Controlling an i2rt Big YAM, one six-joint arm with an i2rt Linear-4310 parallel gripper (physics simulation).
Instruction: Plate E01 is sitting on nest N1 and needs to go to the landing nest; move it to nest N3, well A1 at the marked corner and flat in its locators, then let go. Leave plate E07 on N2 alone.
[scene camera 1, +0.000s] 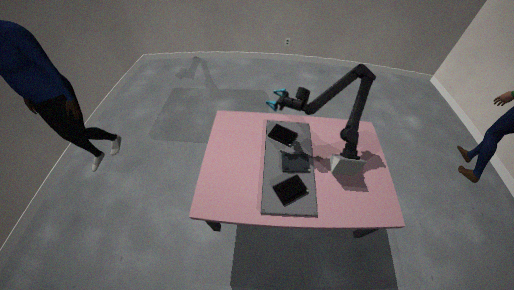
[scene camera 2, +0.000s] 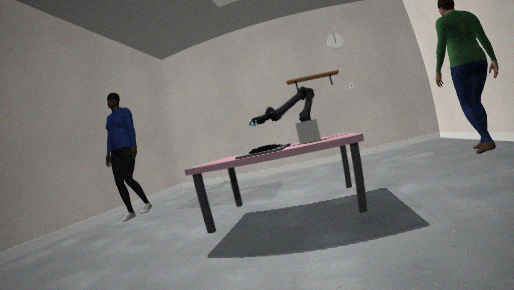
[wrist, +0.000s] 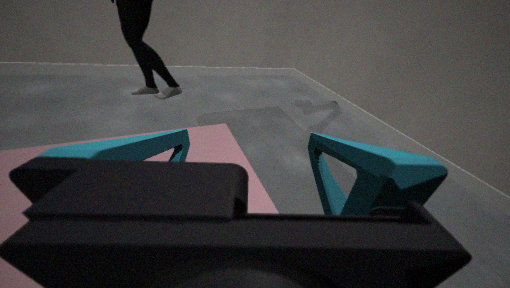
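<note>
My gripper (scene camera 1: 273, 98) (scene camera 2: 251, 122) (wrist: 249, 138) is open and empty, high above the table's far edge in scene camera 1. In that view a dark plate (scene camera 1: 282, 134) sits skewed at the far end of a grey board (scene camera 1: 272, 209). Another dark plate (scene camera 1: 290, 190) sits skewed near the board's near end. Between them is a dark grey nest (scene camera 1: 295, 162) with no plate seen on it, partly under the arm's shadow. The labels, nest numbers and marked corners are too small to read, so I cannot tell which plate is E01. The plates do not show in the wrist view.
The pink table (scene camera 1: 230, 170) (scene camera 2: 320, 143) (wrist: 207, 145) carries the board and the arm's pale base block (scene camera 1: 347, 164) (scene camera 2: 308, 131). A person in blue (scene camera 1: 37, 65) (scene camera 2: 120, 127) stands left of the table. A person in green (scene camera 2: 465, 37) stands at the right. A wooden shelf (scene camera 2: 312, 77) is on the wall.
</note>
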